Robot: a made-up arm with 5 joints. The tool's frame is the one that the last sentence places. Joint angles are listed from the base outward.
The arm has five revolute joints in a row. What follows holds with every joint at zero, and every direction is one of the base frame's.
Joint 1 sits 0.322 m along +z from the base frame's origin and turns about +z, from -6.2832 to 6.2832 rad.
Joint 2 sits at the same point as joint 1 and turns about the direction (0, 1, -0.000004), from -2.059 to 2.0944 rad.
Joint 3 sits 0.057 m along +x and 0.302 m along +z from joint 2 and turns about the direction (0, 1, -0.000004), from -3.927 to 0.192 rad.
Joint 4 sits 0.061 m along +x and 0.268 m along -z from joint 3 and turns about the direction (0, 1, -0.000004), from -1.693 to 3.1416 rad.
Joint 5 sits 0.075 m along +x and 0.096 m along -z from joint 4 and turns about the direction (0, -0.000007, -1), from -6.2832 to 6.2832 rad.
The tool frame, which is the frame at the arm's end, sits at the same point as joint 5; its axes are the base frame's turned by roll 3.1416, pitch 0 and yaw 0 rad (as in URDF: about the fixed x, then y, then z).
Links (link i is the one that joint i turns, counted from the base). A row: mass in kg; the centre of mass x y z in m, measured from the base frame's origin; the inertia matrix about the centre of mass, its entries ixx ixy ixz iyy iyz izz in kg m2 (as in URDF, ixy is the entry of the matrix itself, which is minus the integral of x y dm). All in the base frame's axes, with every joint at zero. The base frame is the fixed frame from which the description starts. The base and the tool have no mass.
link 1: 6.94; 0.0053 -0.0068 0.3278; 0.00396 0 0 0.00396 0 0.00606
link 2: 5.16; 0.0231 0.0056 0.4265; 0.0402 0 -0.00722 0.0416 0 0.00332
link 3: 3.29; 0.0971 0.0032 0.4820; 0.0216 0 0.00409 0.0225 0 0.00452
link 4: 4.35; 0.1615 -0.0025 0.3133; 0.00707 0 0.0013 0.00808 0 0.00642
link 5: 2.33; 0.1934 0.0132 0.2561; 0.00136 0 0 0.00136 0 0.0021
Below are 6 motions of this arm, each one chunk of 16 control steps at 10 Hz.
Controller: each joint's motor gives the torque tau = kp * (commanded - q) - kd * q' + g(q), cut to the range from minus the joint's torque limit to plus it. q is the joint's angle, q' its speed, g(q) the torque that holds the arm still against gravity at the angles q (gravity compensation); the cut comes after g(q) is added. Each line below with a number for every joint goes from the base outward.
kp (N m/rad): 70 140 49 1.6 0.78
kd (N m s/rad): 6.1 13 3 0.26 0.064
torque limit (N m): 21 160 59 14 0.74
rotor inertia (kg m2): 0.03 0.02 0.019 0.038 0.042
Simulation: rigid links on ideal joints. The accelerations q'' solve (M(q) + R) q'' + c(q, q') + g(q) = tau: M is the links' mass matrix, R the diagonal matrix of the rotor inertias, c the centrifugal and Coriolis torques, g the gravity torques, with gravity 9.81 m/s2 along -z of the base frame. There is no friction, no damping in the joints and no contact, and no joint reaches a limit. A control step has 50 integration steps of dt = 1/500 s. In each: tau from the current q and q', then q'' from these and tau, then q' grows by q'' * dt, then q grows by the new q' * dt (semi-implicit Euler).
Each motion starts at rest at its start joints. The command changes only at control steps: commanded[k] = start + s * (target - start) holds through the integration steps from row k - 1 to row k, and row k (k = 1, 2, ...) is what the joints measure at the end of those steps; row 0 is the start. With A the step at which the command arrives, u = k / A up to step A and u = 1 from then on. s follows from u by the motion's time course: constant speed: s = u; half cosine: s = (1 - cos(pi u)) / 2; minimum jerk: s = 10 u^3 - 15 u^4 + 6 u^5; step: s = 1 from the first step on.
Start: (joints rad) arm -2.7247 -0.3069 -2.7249 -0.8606 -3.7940
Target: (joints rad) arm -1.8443 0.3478 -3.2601 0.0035 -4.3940
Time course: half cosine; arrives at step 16
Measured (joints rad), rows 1 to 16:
1: -2.7195 -0.3038 -2.7310 -0.8586 -3.7951
2: -2.7009 -0.2932 -2.7497 -0.8524 -3.7999
3: -2.6661 -0.2734 -2.7803 -0.8416 -3.8119
4: -2.6161 -0.2432 -2.8196 -0.8251 -3.8341
5: -2.5529 -0.2022 -2.8643 -0.8005 -3.8684
6: -2.4796 -0.1511 -2.9116 -0.7641 -3.9153
7: -2.3996 -0.0915 -2.9592 -0.7123 -3.9734
8: -2.3164 -0.0256 -3.0056 -0.6424 -4.0398
9: -2.2325 0.0432 -3.0498 -0.5532 -4.1107
10: -2.1507 0.1116 -3.0911 -0.4461 -4.1818
11: -2.0734 0.1763 -3.1287 -0.3248 -4.2492
12: -2.0036 0.2346 -3.1615 -0.1955 -4.3098
13: -1.9440 0.2840 -3.1883 -0.0665 -4.3613
14: -1.8969 0.3232 -3.2078 0.0529 -4.4022
15: -1.8639 0.3508 -3.2190 0.1546 -4.4318
16: -1.8467 0.3659 -3.2212 0.2326 -4.4494

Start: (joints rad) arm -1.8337 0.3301 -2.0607 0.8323 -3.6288
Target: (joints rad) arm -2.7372 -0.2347 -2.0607 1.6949 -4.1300
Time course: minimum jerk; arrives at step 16
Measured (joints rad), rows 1 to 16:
1: -1.8340 0.3296 -2.0601 0.8327 -3.6290
2: -1.8367 0.3263 -2.0568 0.8366 -3.6306
3: -1.8469 0.3167 -2.0498 0.8532 -3.6363
4: -1.8719 0.2976 -2.0407 0.8931 -3.6498
5: -1.9197 0.2669 -2.0319 0.9617 -3.6749
6: -1.9964 0.2243 -2.0255 1.0539 -3.7144
7: -2.1035 0.1714 -2.0225 1.1559 -3.7689
8: -2.2356 0.1107 -2.0228 1.2521 -3.8357
9: -2.3775 0.0449 -2.0267 1.3334 -3.9079
10: -2.5078 -0.0235 -2.0354 1.4004 -3.9768
11: -2.6060 -0.0915 -2.0509 1.4573 -4.0346
12: -2.6654 -0.1547 -2.0724 1.5037 -4.0791
13: -2.6975 -0.2080 -2.0951 1.5338 -4.1128
14: -2.7193 -0.2467 -2.1131 1.5439 -4.1387
15: -2.7339 -0.2682 -2.1222 1.5362 -4.1561
16: -2.7387 -0.2736 -2.1200 1.5172 -4.1642

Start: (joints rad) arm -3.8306 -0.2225 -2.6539 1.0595 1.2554
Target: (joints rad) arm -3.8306 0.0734 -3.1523 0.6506 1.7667
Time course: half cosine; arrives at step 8
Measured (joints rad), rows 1 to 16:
1: -3.8306 -0.2150 -2.6695 1.0629 1.2569
2: -3.8306 -0.1913 -2.7175 1.0664 1.2655
3: -3.8306 -0.1515 -2.7938 1.0542 1.2901
4: -3.8307 -0.1002 -2.8864 1.0130 1.3392
5: -3.8307 -0.0443 -2.9805 0.9402 1.4177
6: -3.8307 0.0076 -3.0622 0.8464 1.5235
7: -3.8308 0.0471 -3.1200 0.7490 1.6469
8: -3.8308 0.0675 -3.1457 0.6643 1.7715
9: -3.8307 0.0733 -3.1506 0.6060 1.8785
10: -3.8306 0.0736 -3.1529 0.5792 1.9529
11: -3.8306 0.0721 -3.1557 0.5750 1.9871
12: -3.8306 0.0704 -3.1580 0.5821 1.9808
13: -3.8306 0.0693 -3.1589 0.5920 1.9407
14: -3.8306 0.0693 -3.1583 0.6016 1.8776
15: -3.8306 0.0702 -3.1566 0.6108 1.8050
16: -3.8306 0.0715 -3.1545 0.6209 1.7358

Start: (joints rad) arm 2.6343 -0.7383 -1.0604 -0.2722 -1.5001
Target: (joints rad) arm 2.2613 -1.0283 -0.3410 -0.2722 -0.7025
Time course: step
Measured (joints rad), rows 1 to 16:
1: 2.3930 -0.9165 -0.7382 -0.3412 -1.4056
2: 2.2758 -1.0377 -0.3473 -0.5513 -1.2252
3: 2.2597 -1.0312 -0.1400 -0.5682 -0.9994
4: 2.2607 -1.0211 -0.1383 -0.2677 -0.7712
5: 2.2615 -1.0124 -0.2474 0.1219 -0.5741
6: 2.2614 -1.0129 -0.3352 0.3318 -0.4276
7: 2.2613 -1.0216 -0.3568 0.2923 -0.3462
8: 2.2613 -1.0252 -0.3451 0.1161 -0.3336
9: 2.2613 -1.0256 -0.3358 -0.0743 -0.3820
10: 2.2614 -1.0273 -0.3397 -0.2260 -0.4751
11: 2.2615 -1.0299 -0.3511 -0.3372 -0.5908
12: 2.2615 -1.0322 -0.3605 -0.4165 -0.7064
13: 2.2614 -1.0335 -0.3631 -0.4670 -0.8029
14: 2.2613 -1.0338 -0.3591 -0.4873 -0.8677
15: 2.2612 -1.0329 -0.3523 -0.4764 -0.8953
16: 2.2612 -1.0314 -0.3462 -0.4382 -0.8871

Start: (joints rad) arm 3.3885 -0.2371 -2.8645 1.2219 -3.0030
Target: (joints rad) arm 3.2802 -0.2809 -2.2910 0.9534 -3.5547
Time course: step
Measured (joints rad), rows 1 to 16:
1: 3.3131 -0.3519 -2.5302 0.9841 -3.0511
2: 3.2891 -0.3360 -2.3805 0.7135 -3.1776
3: 3.2825 -0.2905 -2.2988 0.5680 -3.3547
4: 3.2807 -0.2566 -2.2522 0.6088 -3.5449
5: 3.2804 -0.2403 -2.2337 0.7909 -3.7130
6: 3.2807 -0.2377 -2.2309 1.0189 -3.8339
7: 3.2810 -0.2431 -2.2355 1.2173 -3.8928
8: 3.2810 -0.2520 -2.2453 1.3497 -3.8867
9: 3.2808 -0.2620 -2.2587 1.4042 -3.8244
10: 3.2805 -0.2712 -2.2727 1.3828 -3.7233
11: 3.2802 -0.2780 -2.2844 1.2987 -3.6056
12: 3.2801 -0.2820 -2.2925 1.1745 -3.4942
13: 3.2800 -0.2838 -2.2974 1.0382 -3.4081
14: 3.2800 -0.2850 -2.3007 0.9175 -3.3593
15: 3.2800 -0.2866 -2.3035 0.8307 -3.3512
16: 3.2800 -0.2886 -2.3061 0.7823 -3.3796

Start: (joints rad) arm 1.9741 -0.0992 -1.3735 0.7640 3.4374
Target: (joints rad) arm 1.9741 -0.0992 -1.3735 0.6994 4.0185
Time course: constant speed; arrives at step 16
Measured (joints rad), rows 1 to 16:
1: 1.9741 -0.0992 -1.3734 0.7635 3.4405
2: 1.9741 -0.0991 -1.3733 0.7619 3.4516
3: 1.9741 -0.0991 -1.3732 0.7593 3.4738
4: 1.9740 -0.0990 -1.3732 0.7557 3.5078
5: 1.9740 -0.0990 -1.3732 0.7515 3.5524
6: 1.9740 -0.0990 -1.3733 0.7469 3.6048
7: 1.9740 -0.0991 -1.3734 0.7422 3.6614
8: 1.9740 -0.0992 -1.3735 0.7373 3.7184
9: 1.9741 -0.0992 -1.3736 0.7325 3.7723
10: 1.9741 -0.0993 -1.3736 0.7279 3.8207
11: 1.9741 -0.0993 -1.3736 0.7235 3.8624
12: 1.9742 -0.0993 -1.3736 0.7193 3.8974
13: 1.9742 -0.0993 -1.3736 0.7154 3.9269
14: 1.9742 -0.0992 -1.3735 0.7115 3.9527
15: 1.9741 -0.0992 -1.3735 0.7078 3.9770
16: 1.9741 -0.0992 -1.3734 0.7040 4.0019

